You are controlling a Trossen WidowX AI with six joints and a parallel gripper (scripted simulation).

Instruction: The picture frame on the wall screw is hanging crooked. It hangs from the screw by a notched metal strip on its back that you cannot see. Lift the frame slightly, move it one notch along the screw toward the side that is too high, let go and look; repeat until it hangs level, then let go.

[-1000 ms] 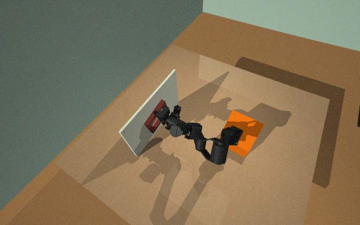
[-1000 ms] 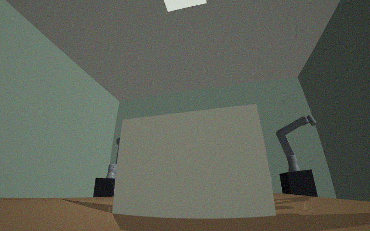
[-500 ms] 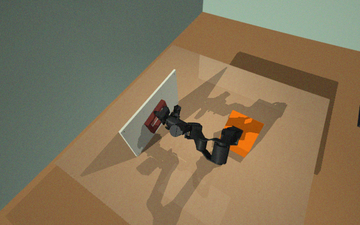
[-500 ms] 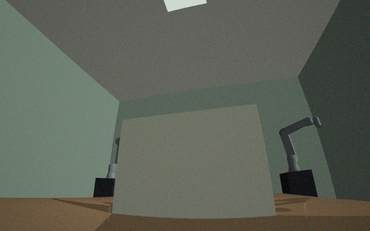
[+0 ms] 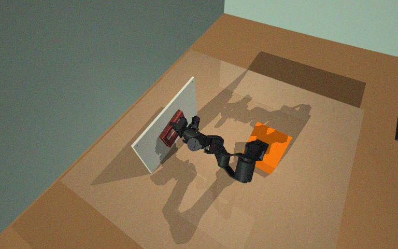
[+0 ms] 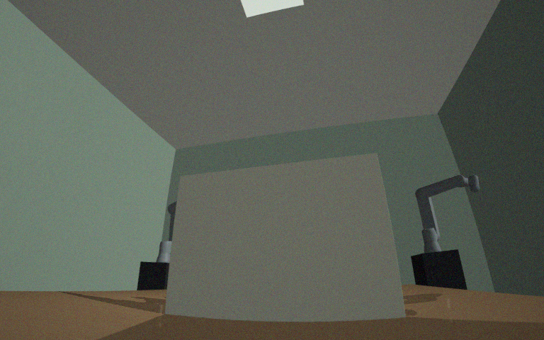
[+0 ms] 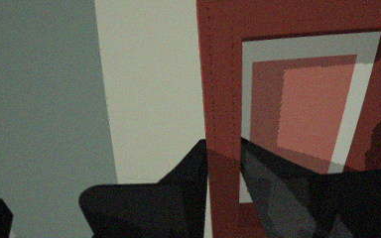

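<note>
Now: the red picture frame 1 cm to the right of my gripper tip and 5 cm below it. Round my gripper tip: white wall panel 2 cm ahead, 2 cm to the right, 7 cm below.
</note>
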